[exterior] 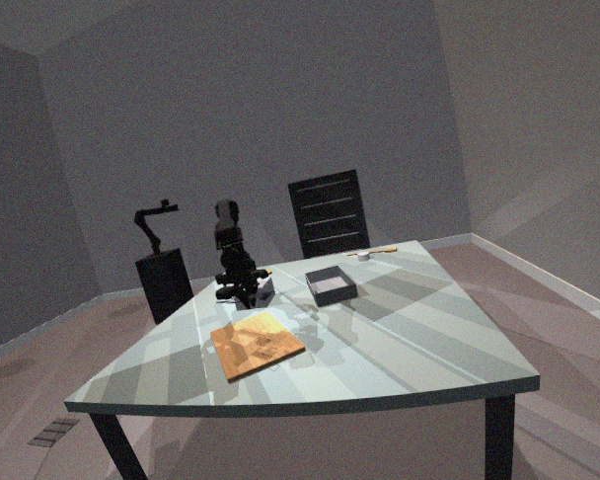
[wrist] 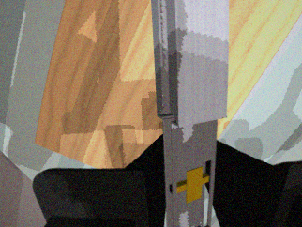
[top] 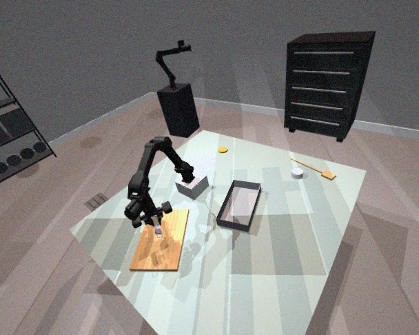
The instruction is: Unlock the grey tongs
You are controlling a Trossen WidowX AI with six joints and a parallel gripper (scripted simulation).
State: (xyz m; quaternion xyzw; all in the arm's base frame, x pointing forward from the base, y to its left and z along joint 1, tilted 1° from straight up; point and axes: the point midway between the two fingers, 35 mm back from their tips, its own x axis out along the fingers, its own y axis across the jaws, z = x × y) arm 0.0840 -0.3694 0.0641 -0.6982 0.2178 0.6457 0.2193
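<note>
My gripper tip is 30 mm past the wooden board, 10 mm to the right of it and 120 mm above it. Also, from my gripper tip: small white cylinder 490 mm ahead, 710 mm to the left, 110 mm below; then roasting tin 260 mm ahead, 350 mm to the left, 100 mm below; then yellow disc 90 mm behind, 830 mm to the left, 120 mm below.
</note>
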